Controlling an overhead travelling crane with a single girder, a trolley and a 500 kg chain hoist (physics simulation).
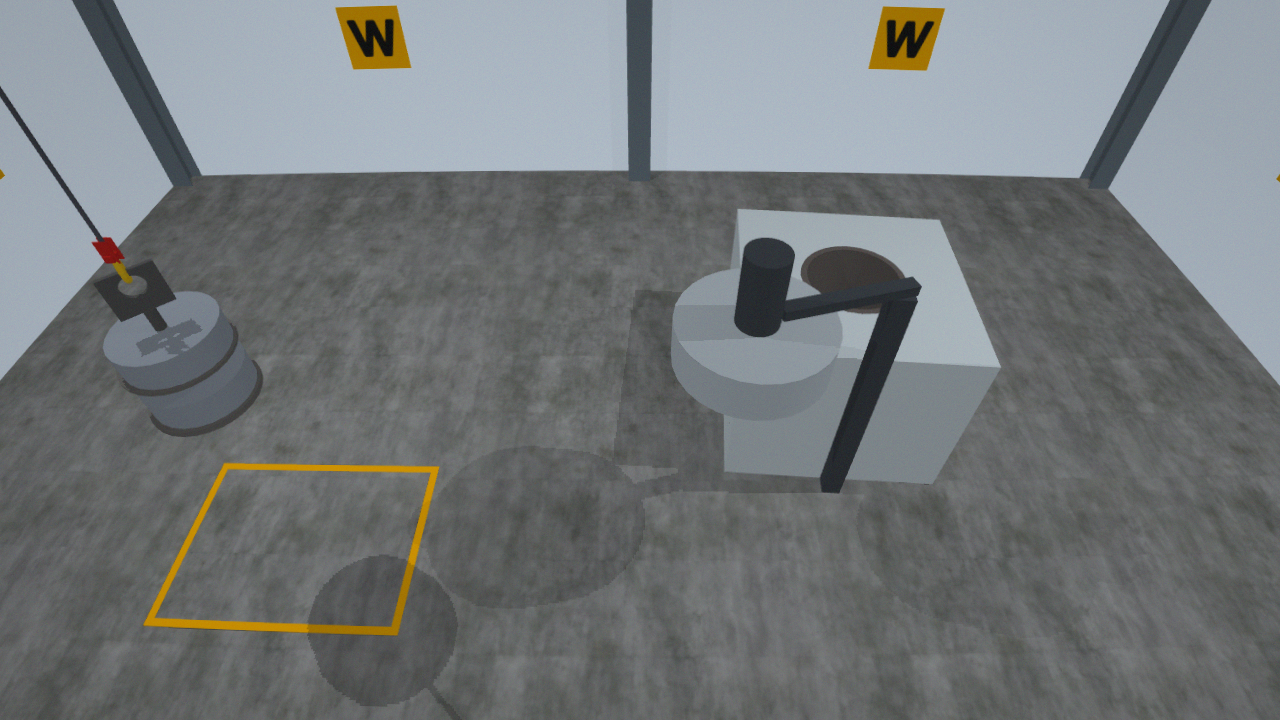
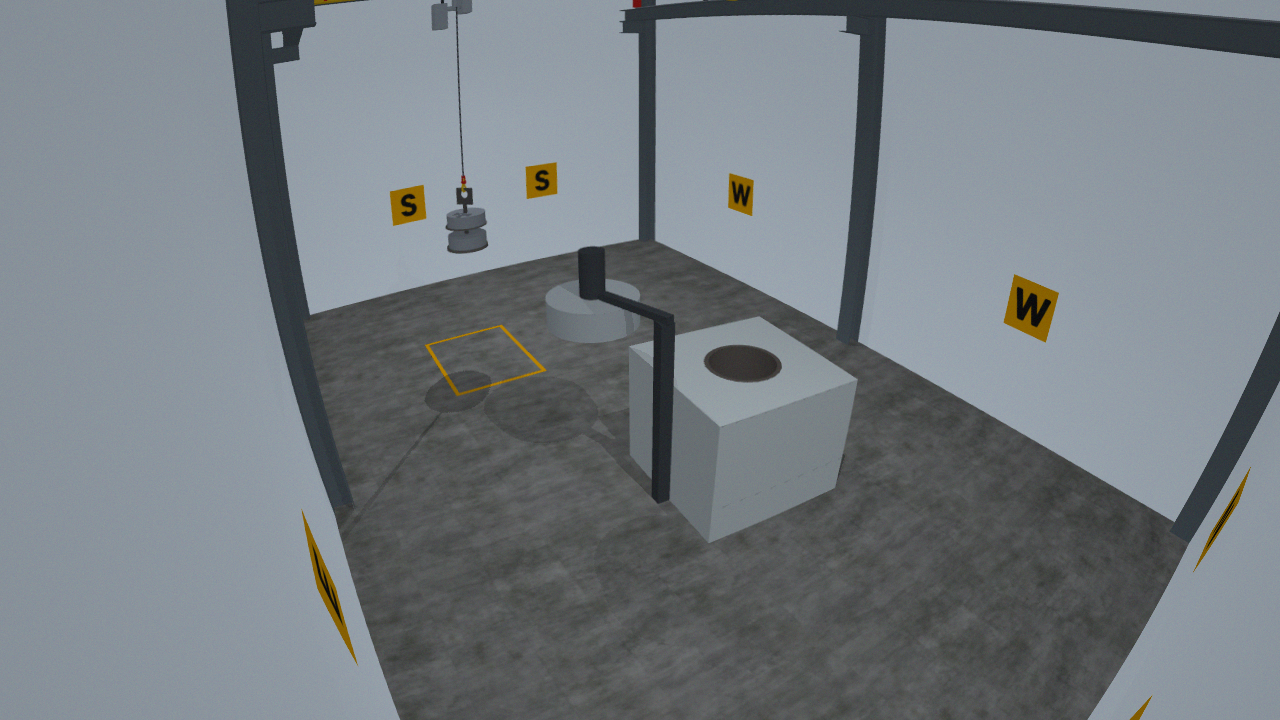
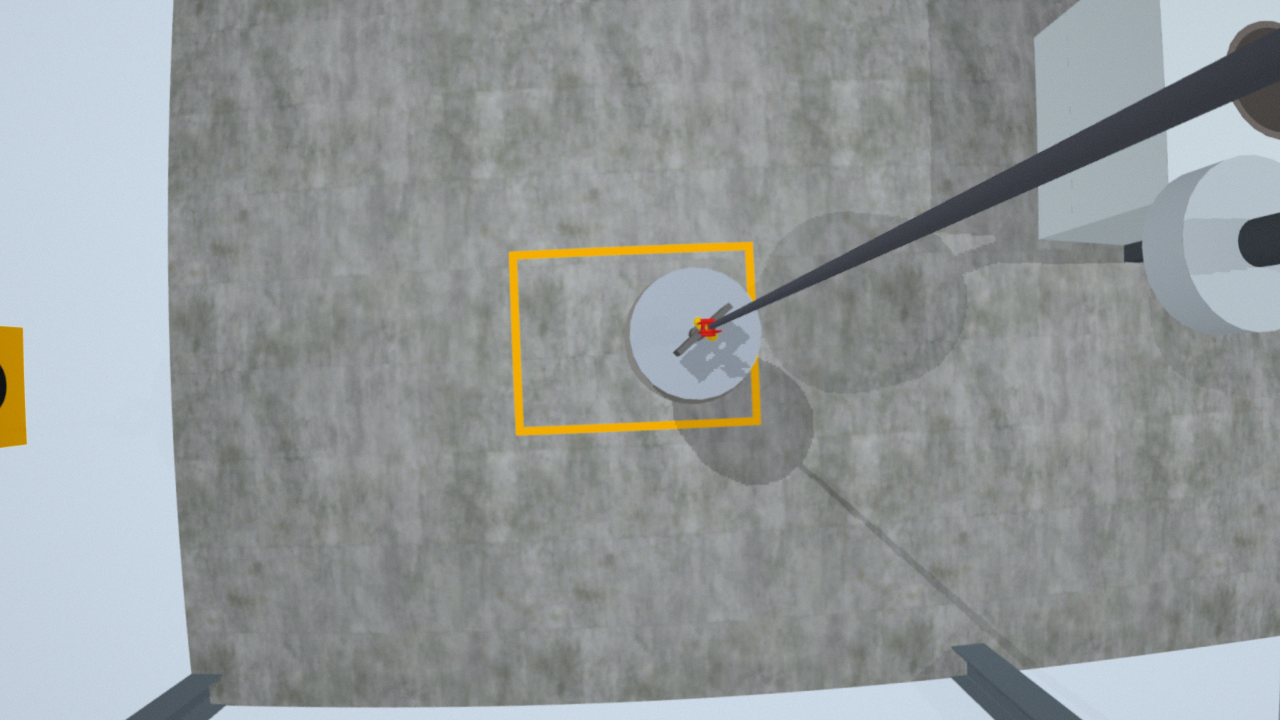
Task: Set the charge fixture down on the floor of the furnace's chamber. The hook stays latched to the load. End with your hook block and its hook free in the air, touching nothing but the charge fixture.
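Note:
The charge fixture, grey discs stacked under a dark lifting plate with an eye, hangs upright in the air; its shadow lies apart from it on the floor. My hook, yellow under a small red block, is latched in the eye. The furnace is a white box with a round, dark chamber opening in its top. The fixture hangs well to the side of it. The chamber floor is hidden.
A thick round lid is held beside the opening, on the fixture's side, by a dark arm on a post. A yellow rectangle is marked on the floor. Walls and columns surround the hall.

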